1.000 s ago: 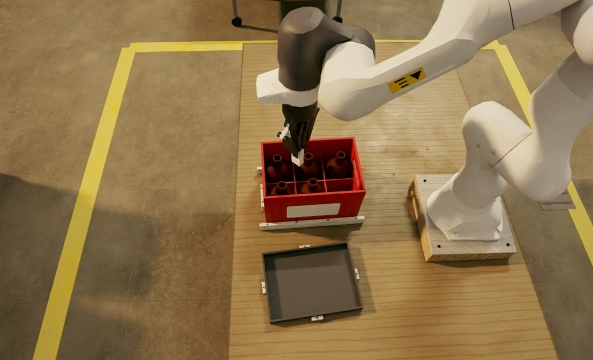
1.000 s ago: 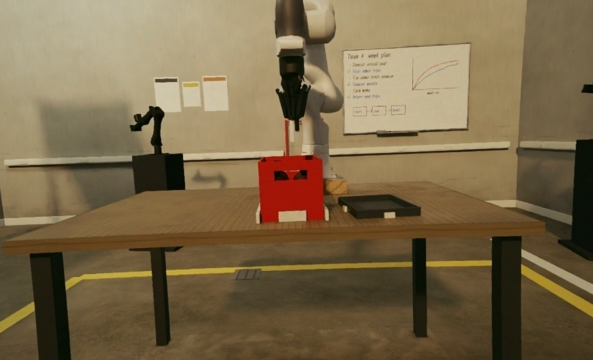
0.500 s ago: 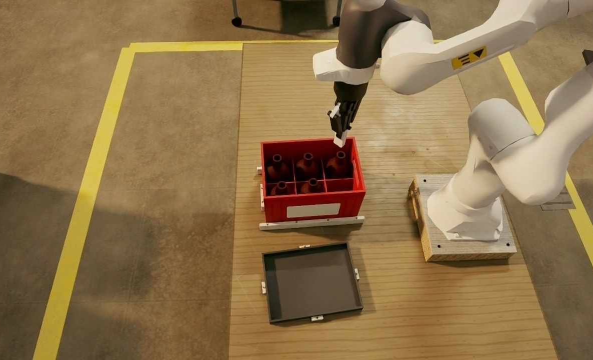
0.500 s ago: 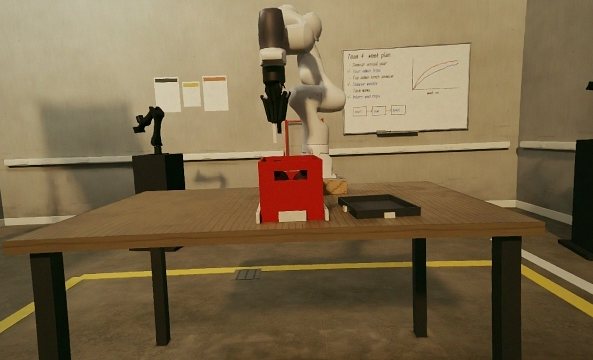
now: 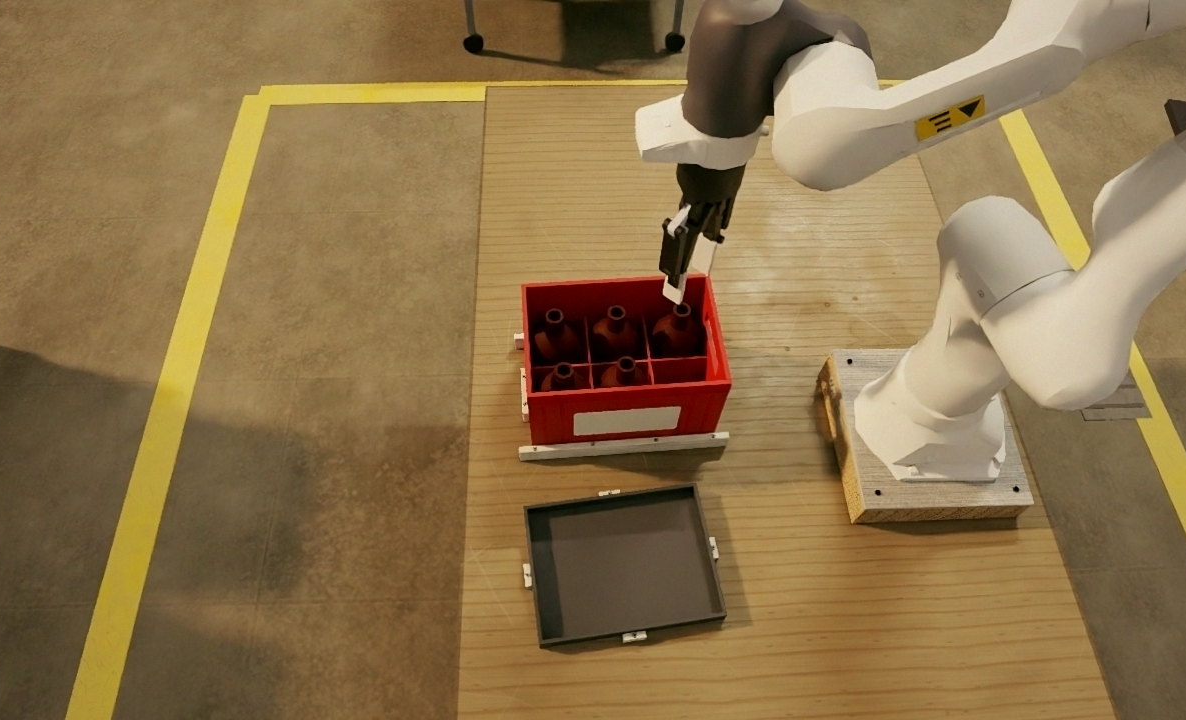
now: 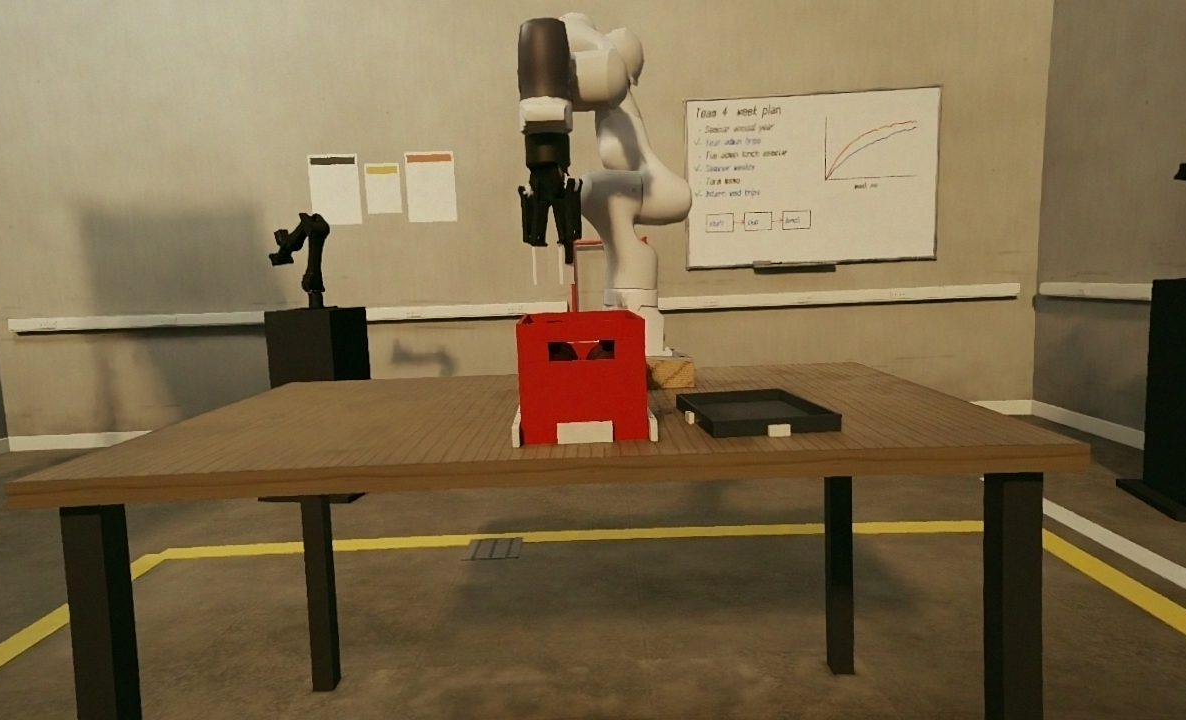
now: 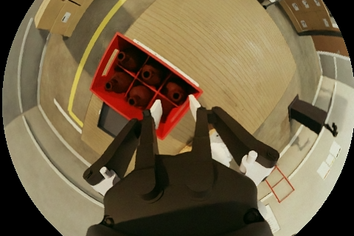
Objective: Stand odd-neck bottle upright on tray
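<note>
My hand is 170 mm above the crate, 80 mm short of it and 60 mm to the right of it. From my hand the other things lie so: glass bottle: 170 mm below, 100 mm to the left, 60 mm ahead; then dark tray: 330 mm to the left, 240 mm below, 30 mm ahead.
</note>
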